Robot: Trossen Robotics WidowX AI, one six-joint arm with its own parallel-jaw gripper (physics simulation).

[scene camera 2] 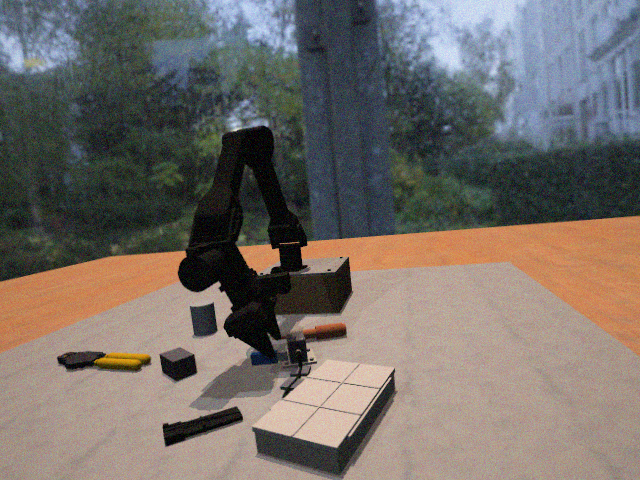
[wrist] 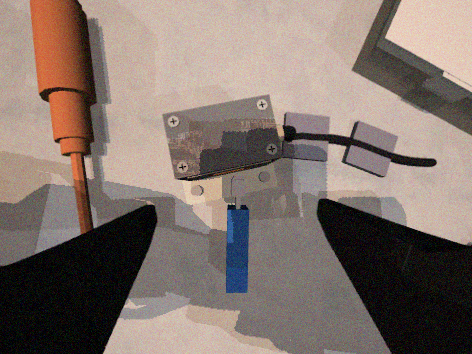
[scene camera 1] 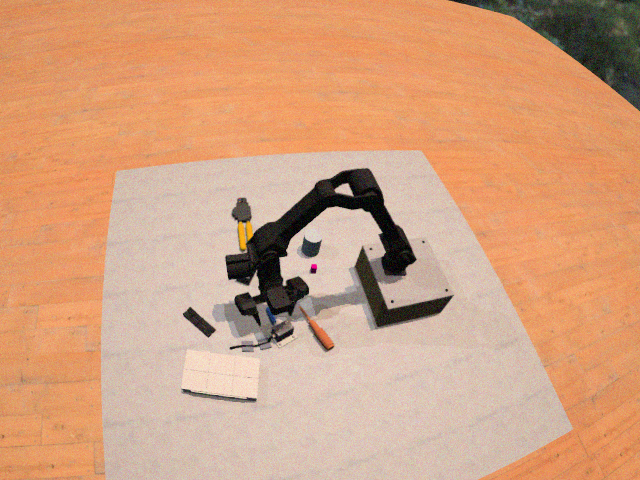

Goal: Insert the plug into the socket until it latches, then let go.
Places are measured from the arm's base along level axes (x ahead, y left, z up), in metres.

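Pixels of known places: gripper, fingertip midpoint: [scene camera 2: 276,348] [wrist: 237,209] [scene camera 1: 274,320]; arm's base at its link origin: [scene camera 2: 292,269] [scene camera 1: 393,266].
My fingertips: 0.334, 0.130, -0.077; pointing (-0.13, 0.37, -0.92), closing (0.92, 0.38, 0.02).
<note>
Ahead of a thing's pixels: the offset from my fingertips to its top centre, as dx, dy, dz. "spot": to the spot under its first point.
The plug has a blue handle @[spot: +0.011, -0.019, -0.007] [scene camera 1: 270,315] [scene camera 2: 263,358] [wrist: 237,250] and a thin grey metal tip @[spot: -0.003, +0.008, -0.007] [wrist: 237,192]. The socket @[-0.016, +0.033, +0.017] [scene camera 1: 282,329] [scene camera 2: 296,348] [wrist: 222,135] is a grey box with screws on its top and a pale base plate. In the wrist view the plug lies in front of the socket's lower edge, its tip over the base plate and close to the box's front. How deep the tip sits, and whether it is latched, cannot be told. My gripper [scene camera 1: 275,317] [scene camera 2: 276,346] [wrist: 237,209] is open, with its fingers apart on both sides of the blue handle, touching neither.
An orange screwdriver @[-0.109, +0.013, -0.001] [scene camera 1: 321,335] [scene camera 2: 329,330] [wrist: 65,60] lies beside the socket. A black cable @[spot: +0.036, +0.062, -0.022] [wrist: 320,136] leaves its other side. A white-topped box @[+0.142, +0.162, +0.008] [scene camera 1: 221,374] [scene camera 2: 330,397], a black bar @[+0.208, +0.002, -0.012] [scene camera 1: 199,321] [scene camera 2: 201,424], pliers [scene camera 1: 241,211] [scene camera 2: 121,360] and a cylinder @[-0.119, -0.264, +0.043] [scene camera 1: 311,245] [scene camera 2: 203,319] stand around.
</note>
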